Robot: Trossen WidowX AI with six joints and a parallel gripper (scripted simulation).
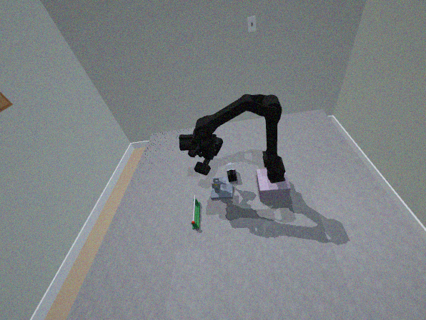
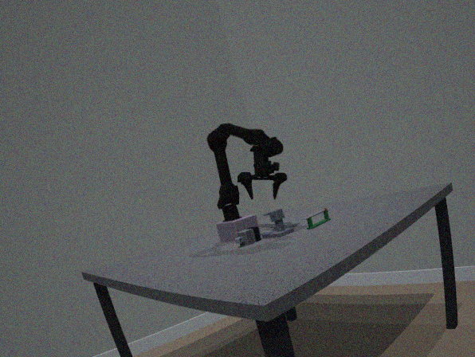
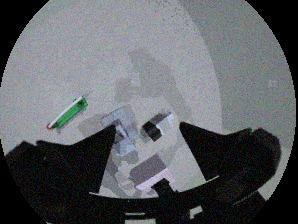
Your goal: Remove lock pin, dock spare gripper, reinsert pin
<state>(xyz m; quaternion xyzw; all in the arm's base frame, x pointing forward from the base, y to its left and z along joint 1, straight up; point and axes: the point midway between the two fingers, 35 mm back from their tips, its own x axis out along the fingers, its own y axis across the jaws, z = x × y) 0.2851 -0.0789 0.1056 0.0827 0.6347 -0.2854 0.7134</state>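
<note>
Now: gripper tip 13 cm above the spare gripper, 9 cm past it and 5 cm to the left of it. Also, from my gripper tip: socket: 11 cm below, 6 cm to the left, 1 cm behind; green cradle: 17 cm to the left, 14 cm below, 12 cm ahead.
</note>
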